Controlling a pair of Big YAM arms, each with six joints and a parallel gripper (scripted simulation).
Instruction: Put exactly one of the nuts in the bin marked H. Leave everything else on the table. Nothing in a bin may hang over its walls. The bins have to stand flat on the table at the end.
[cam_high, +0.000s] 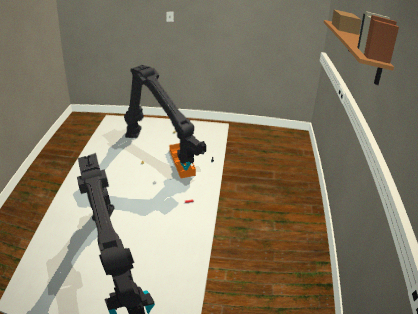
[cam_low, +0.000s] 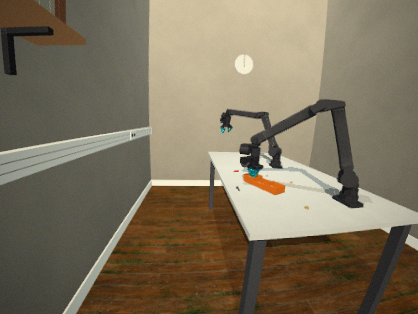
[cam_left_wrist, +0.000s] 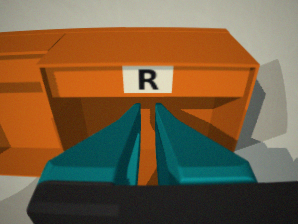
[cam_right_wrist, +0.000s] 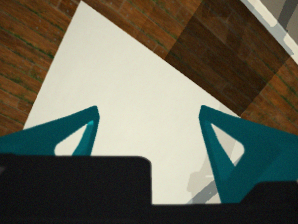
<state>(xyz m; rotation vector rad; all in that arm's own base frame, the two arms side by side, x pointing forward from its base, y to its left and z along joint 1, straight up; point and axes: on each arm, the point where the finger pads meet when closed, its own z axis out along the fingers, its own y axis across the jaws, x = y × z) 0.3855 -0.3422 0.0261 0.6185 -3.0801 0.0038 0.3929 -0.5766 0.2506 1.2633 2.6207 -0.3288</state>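
My left hand is 80 mm to the right of the orange bin row and 30 mm past it.
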